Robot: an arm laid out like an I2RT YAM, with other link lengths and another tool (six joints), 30 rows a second.
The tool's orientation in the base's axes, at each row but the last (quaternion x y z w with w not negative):
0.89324 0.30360 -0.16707 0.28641
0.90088 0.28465 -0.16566 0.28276
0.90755 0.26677 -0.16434 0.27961
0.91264 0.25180 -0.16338 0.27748
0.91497 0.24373 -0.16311 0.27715
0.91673 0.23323 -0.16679 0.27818
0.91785 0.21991 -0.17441 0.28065
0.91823 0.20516 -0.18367 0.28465
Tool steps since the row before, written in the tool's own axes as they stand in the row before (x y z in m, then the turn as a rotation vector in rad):
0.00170 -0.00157 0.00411 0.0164 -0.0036 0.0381
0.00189 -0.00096 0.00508 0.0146 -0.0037 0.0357
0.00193 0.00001 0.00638 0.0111 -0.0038 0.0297
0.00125 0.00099 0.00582 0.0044 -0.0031 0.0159
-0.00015 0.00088 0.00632 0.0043 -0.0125 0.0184
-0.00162 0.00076 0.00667 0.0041 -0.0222 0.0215
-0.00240 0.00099 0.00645 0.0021 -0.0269 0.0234
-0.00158 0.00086 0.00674 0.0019 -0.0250 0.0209
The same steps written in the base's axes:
-0.00022 -0.00074 -0.00465 0.0054 -0.0137 -0.0389
0.00020 -0.00162 -0.00526 0.0043 -0.0129 -0.0363
0.00061 -0.00305 -0.00590 0.0023 -0.0107 -0.0300
0.00065 -0.00368 -0.00474 -0.0006 -0.0055 -0.0158
-0.00068 -0.00440 -0.00457 -0.0062 -0.0002 -0.0218
-0.00213 -0.00502 -0.00423 -0.0119 0.0051 -0.0284
-0.00279 -0.00529 -0.00354 -0.0163 0.0069 -0.0310
-0.00241 -0.00511 -0.00409 -0.0150 0.0069 -0.0282

